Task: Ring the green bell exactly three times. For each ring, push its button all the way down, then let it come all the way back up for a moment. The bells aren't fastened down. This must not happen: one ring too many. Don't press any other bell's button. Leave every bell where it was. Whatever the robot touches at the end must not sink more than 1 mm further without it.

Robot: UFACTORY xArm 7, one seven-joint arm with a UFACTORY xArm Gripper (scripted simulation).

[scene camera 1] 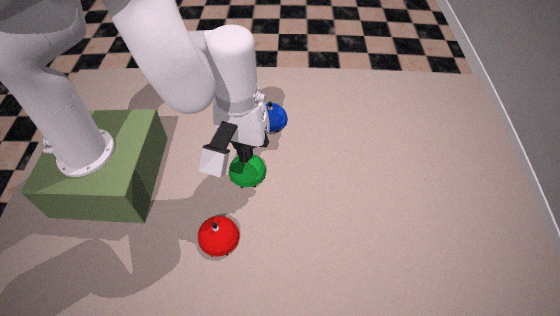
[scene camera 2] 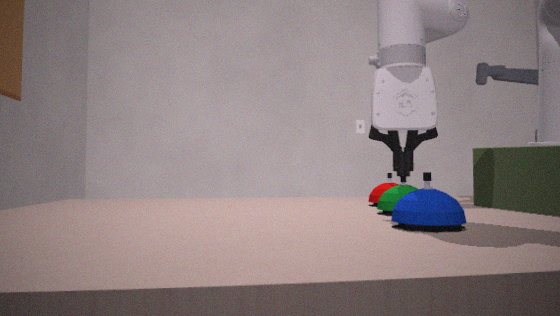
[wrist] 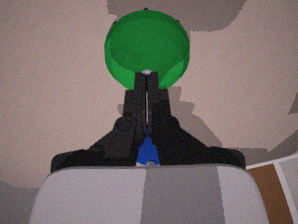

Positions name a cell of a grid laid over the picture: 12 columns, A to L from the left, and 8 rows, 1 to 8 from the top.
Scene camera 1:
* green bell: F5
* red bell: E7
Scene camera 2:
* my gripper: I5
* blue bell: J6
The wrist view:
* my gripper: F4
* green bell: F2
